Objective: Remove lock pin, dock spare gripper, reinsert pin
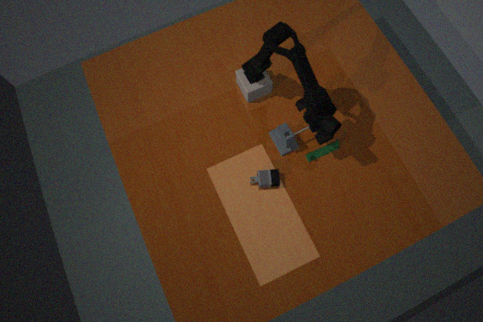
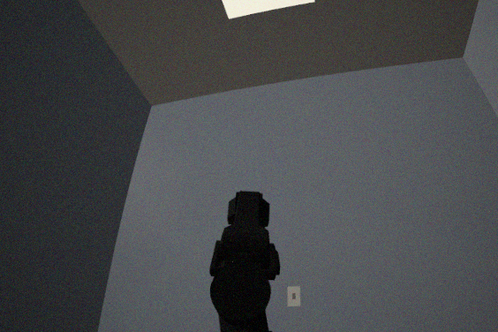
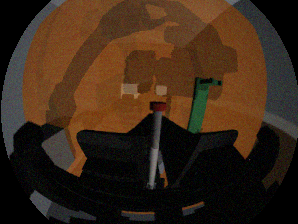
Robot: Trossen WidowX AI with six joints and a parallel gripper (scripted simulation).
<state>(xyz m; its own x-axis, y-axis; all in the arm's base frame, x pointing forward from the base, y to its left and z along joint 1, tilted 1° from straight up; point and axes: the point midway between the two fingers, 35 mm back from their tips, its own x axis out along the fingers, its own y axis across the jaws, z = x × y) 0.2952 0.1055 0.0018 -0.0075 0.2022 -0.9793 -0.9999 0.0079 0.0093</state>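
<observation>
My gripper tip is 9 cm short of the flat green strip, 3 cm above it and 1 cm to the left of it. The rest, counted from my gripper tip: spare gripper: 27 cm to the right, 9 cm ahead, 3 cm below; then grey mount: 12 cm to the right, 1 cm behind.
</observation>
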